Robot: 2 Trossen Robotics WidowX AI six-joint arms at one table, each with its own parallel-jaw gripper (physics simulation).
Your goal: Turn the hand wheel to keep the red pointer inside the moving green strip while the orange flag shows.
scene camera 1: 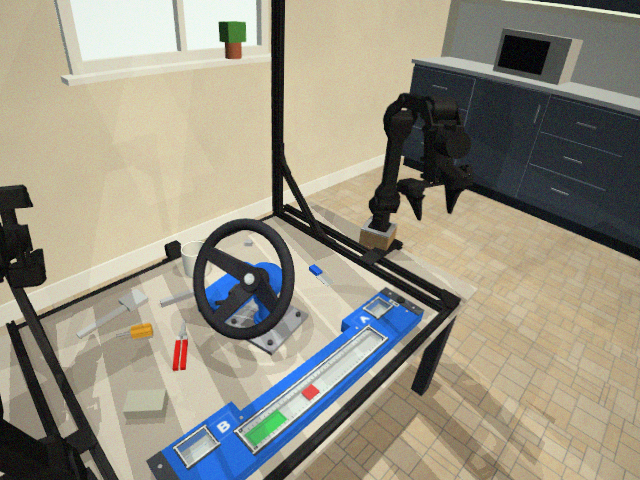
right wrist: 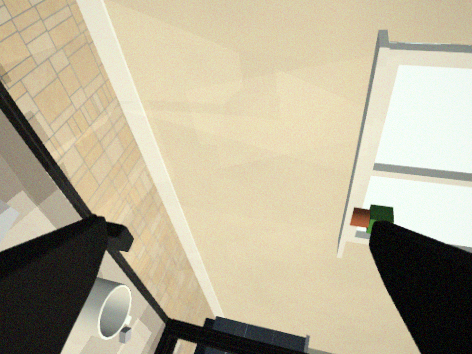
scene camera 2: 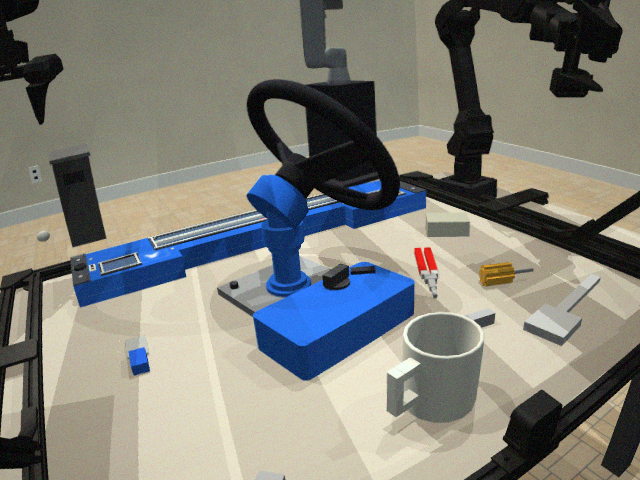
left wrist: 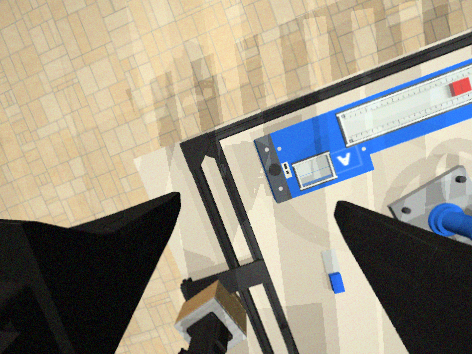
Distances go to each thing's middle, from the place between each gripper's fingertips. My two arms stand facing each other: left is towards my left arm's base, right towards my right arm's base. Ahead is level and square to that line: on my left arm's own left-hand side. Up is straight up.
Labels:
Now: right hand 320 mm above the orange-handled screwdriver [scene camera 2: 502, 273], 100 mm short of it and 90 mm to the right of it. The rest, counted from my right hand: black hand wheel [scene camera 2: 305, 174] (320 mm ahead, 260 mm to the left, 130 mm below); white mug [scene camera 2: 437, 381] (380 mm to the left, 290 mm below, 10 mm ahead).
Right now my left hand is 38 cm to the left of the black hand wheel, 28 cm past it and 9 cm above it. The rest, counted from my left hand: orange-handled screwdriver (55 cm to the right, 50 cm behind, 28 cm below); white mug (59 cm behind, 26 cm to the right, 25 cm below).

